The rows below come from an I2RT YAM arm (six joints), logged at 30 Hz.
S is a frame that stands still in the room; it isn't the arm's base.
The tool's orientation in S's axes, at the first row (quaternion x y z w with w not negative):
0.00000 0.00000 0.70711 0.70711
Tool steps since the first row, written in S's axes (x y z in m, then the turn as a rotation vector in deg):
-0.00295 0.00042 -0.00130 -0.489 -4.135 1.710
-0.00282 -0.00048 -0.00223 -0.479 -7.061 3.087
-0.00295 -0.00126 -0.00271 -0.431 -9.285 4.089
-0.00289 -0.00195 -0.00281 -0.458 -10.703 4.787
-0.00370 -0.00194 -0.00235 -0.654 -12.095 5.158
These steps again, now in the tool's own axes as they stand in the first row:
0.00042 0.00295 -0.00130 -4.135 0.489 1.710
-0.00048 0.00282 -0.00223 -7.061 0.479 3.087
-0.00126 0.00295 -0.00271 -9.285 0.431 4.089
-0.00195 0.00289 -0.00281 -10.703 0.458 4.787
-0.00194 0.00370 -0.00235 -12.095 0.654 5.158

